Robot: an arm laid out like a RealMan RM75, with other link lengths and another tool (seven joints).
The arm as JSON. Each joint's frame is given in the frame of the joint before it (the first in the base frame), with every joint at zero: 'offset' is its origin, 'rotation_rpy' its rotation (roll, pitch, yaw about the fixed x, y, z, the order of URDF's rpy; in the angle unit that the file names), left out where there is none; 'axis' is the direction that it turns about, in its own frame. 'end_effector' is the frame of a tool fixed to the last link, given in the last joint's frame.
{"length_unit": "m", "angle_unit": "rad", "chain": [
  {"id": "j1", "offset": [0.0, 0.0, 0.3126], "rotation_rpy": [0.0, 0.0, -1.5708], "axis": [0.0, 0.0, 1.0]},
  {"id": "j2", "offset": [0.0, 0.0, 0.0], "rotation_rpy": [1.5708, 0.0, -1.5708], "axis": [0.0, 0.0, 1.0]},
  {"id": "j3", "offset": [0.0, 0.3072, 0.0], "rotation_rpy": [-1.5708, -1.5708, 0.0], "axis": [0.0, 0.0, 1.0]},
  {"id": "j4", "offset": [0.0, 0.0, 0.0], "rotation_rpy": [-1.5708, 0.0, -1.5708], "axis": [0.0, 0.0, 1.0]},
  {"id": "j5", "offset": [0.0, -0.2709, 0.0], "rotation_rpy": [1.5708, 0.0, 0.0], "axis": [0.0, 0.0, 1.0]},
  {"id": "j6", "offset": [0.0, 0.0, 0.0], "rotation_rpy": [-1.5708, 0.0, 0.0], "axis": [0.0, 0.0, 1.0]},
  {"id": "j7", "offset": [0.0, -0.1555, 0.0], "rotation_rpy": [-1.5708, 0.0, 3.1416], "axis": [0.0, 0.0, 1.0]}
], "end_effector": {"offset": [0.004, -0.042, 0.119], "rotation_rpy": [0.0, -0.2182, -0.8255]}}
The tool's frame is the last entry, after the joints.
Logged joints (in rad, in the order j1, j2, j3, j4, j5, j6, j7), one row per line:
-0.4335 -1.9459 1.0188 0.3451 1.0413 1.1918 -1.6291
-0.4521 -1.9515 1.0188 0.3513 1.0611 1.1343 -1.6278
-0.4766 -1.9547 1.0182 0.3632 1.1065 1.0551 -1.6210
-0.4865 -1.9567 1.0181 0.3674 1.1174 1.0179 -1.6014
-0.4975 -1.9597 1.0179 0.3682 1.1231 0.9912 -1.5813
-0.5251 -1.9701 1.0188 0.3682 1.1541 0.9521 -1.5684
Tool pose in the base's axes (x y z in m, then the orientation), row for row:
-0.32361 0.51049 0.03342 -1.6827 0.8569 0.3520
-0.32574 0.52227 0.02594 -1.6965 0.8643 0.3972
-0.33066 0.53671 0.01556 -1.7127 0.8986 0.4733
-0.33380 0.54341 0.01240 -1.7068 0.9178 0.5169
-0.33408 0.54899 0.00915 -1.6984 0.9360 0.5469
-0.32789 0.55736 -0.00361 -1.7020 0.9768 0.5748
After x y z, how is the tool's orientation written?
As a rotation vector, in radians.
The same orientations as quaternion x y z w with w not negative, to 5 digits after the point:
-0.71784 0.36555 0.15016 0.57317
-0.72073 0.36718 0.16874 0.56325
-0.72173 0.37867 0.19945 0.54400
-0.71738 0.38576 0.21726 0.53791
-0.71267 0.39276 0.22949 0.53403
-0.71030 0.40765 0.23988 0.52131

